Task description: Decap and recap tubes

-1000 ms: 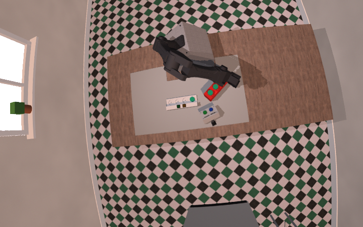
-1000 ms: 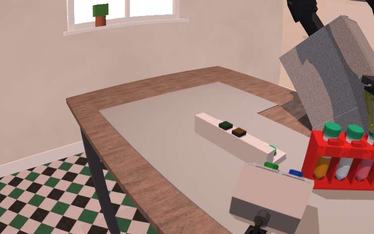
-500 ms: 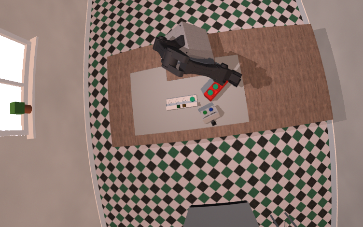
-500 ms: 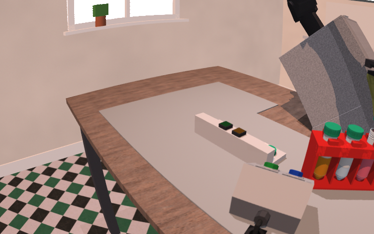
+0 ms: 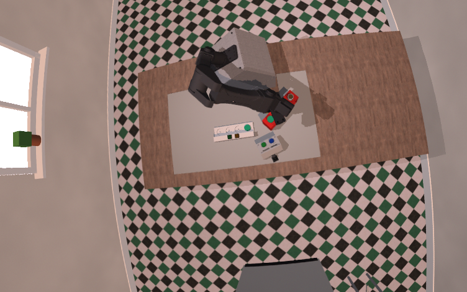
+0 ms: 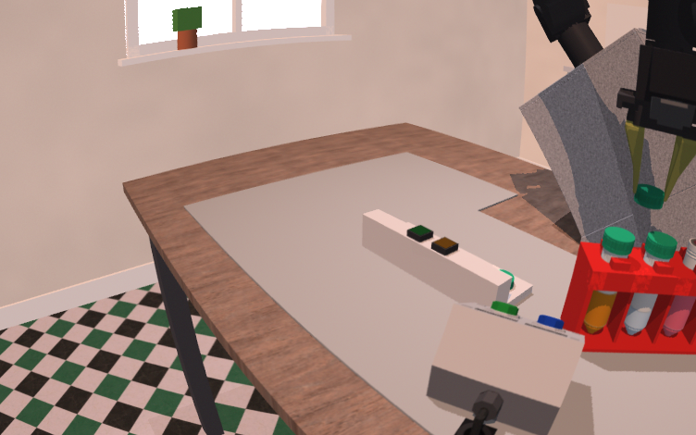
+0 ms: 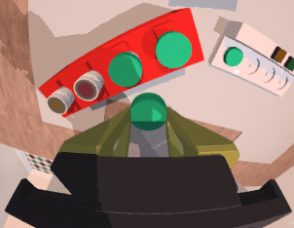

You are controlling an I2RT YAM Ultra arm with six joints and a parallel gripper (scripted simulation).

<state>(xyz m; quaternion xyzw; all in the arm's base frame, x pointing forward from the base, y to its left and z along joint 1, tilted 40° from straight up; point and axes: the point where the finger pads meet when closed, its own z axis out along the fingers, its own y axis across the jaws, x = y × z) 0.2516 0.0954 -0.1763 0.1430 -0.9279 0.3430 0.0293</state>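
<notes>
Right now the green key is 170 mm ahead of my hand, 90 mm below it and 60 mm to the right of it. Round my hand: key box (180 mm ahead, 110 mm below, 40 mm to the right); blue key (160 mm ahead, 90 mm below, 20 mm to the right).
</notes>
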